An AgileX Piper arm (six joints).
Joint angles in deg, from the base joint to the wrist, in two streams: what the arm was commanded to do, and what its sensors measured. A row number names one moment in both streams.
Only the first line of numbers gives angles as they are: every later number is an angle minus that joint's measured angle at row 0.
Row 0, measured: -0.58, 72.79, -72.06, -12.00, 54.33, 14.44
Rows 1 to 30, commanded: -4.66, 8.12, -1.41, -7.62, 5.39, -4.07; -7.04, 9.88, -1.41, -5.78, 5.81, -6.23; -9.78, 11.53, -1.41, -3.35, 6.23, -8.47; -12.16, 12.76, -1.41, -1.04, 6.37, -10.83; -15.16, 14.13, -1.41, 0.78, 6.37, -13.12; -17.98, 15.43, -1.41, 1.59, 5.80, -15.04; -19.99, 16.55, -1.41, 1.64, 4.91, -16.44; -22.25, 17.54, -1.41, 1.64, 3.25, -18.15; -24.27, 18.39, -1.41, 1.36, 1.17, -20.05; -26.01, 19.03, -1.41, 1.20, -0.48, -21.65; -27.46, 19.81, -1.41, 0.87, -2.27, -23.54; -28.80, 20.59, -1.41, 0.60, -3.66, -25.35; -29.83, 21.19, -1.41, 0.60, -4.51, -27.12; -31.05, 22.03, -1.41, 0.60, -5.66, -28.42; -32.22, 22.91, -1.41, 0.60, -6.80, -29.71; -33.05, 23.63, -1.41, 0.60, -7.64, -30.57; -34.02, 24.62, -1.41, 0.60, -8.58, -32.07; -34.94, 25.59, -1.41, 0.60, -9.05, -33.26; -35.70, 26.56, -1.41, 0.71, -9.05, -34.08; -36.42, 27.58, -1.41, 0.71, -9.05, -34.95; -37.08, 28.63, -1.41, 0.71, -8.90, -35.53; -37.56, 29.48, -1.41, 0.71, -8.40, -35.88; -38.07, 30.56, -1.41, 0.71, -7.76, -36.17; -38.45, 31.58, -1.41, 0.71, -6.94, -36.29; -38.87, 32.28, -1.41, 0.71, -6.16, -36.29; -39.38, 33.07, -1.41, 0.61, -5.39, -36.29; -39.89, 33.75, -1.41, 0.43, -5.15, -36.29; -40.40, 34.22, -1.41, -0.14, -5.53, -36.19; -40.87, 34.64, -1.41, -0.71, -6.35, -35.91; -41.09, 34.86, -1.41, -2.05, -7.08, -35.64
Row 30, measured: -39.54, 33.67, -0.97, 0.56, -5.91, -35.66
